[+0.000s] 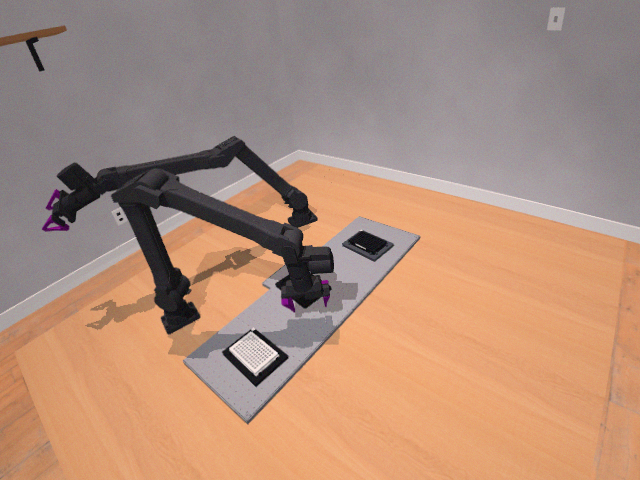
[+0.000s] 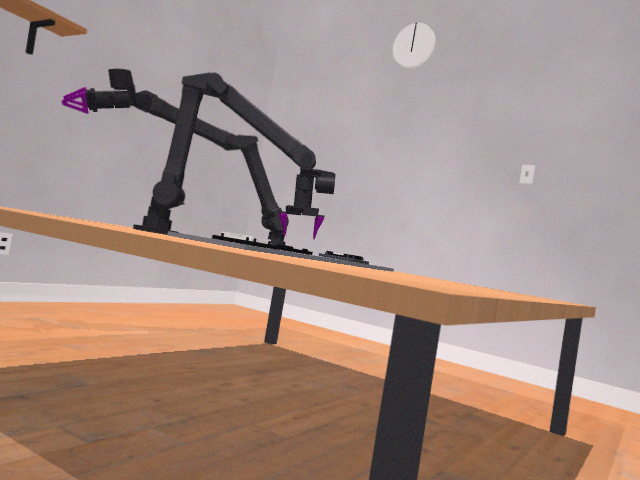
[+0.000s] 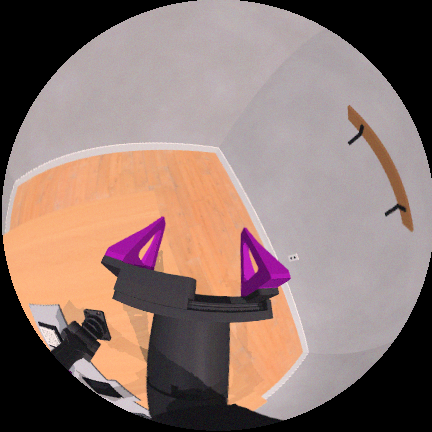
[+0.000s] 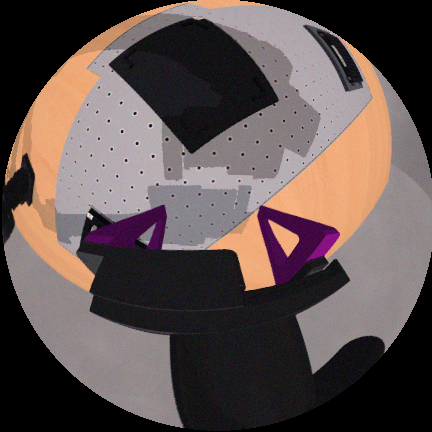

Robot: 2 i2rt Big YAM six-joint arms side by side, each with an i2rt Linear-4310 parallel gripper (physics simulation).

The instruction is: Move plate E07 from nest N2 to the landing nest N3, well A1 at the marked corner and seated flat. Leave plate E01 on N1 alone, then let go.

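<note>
A white well plate sits in a black nest at the near left of the grey board. A black plate sits in a dark grey nest at the far end. The middle black nest is empty, with a small white mark at one corner. Nest and plate labels cannot be read. My right gripper is open and empty, above the board near the middle nest. My left gripper is open and empty, raised far away.
The perforated grey board lies on the wooden table. The two arms cross above the table behind the board. A wall shelf is beyond the left gripper.
</note>
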